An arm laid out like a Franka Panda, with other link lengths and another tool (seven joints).
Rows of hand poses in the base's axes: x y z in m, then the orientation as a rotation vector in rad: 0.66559 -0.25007 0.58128 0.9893 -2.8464 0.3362; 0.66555 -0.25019 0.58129 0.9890 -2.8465 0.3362; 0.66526 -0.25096 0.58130 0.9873 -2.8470 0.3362; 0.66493 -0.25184 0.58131 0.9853 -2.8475 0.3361; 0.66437 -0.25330 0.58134 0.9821 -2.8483 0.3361; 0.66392 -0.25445 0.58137 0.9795 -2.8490 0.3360; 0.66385 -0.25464 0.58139 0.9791 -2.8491 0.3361; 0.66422 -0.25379 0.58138 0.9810 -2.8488 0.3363; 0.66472 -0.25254 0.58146 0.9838 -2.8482 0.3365; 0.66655 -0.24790 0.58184 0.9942 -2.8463 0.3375; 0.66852 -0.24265 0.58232 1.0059 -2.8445 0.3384; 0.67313 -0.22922 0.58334 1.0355 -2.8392 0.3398; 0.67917 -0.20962 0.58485 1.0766 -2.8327 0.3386; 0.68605 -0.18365 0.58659 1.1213 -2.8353 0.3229
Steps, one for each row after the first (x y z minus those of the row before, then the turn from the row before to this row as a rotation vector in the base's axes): -0.00004 -0.00012 0.00001 0.0000 0.0000 -0.0002; -0.00029 -0.00077 0.00001 -0.0001 -0.0001 -0.0012; -0.00033 -0.00088 0.00001 0.0000 0.0000 -0.0014; -0.00056 -0.00146 0.00003 -0.0001 0.0000 -0.0022; -0.00045 -0.00115 0.00003 0.0000 0.0000 -0.0018; -0.00007 -0.00019 0.00002 -0.0001 0.0000 -0.0003; 0.00037 0.00085 -0.00001 0.0000 -0.0002 0.0013; 0.00050 0.00125 0.00008 0.0000 -0.0001 0.0019; 0.00183 0.00464 0.00038 0.0002 -0.0009 0.0070; 0.00197 0.00525 0.00048 0.0004 -0.0013 0.0079; 0.00461 0.01343 0.00102 0.0014 -0.0026 0.0199; 0.00604 0.01960 0.00151 0.0043 -0.0038 0.0274; 0.00688 0.02597 0.00174 0.0168 -0.0084 0.0278
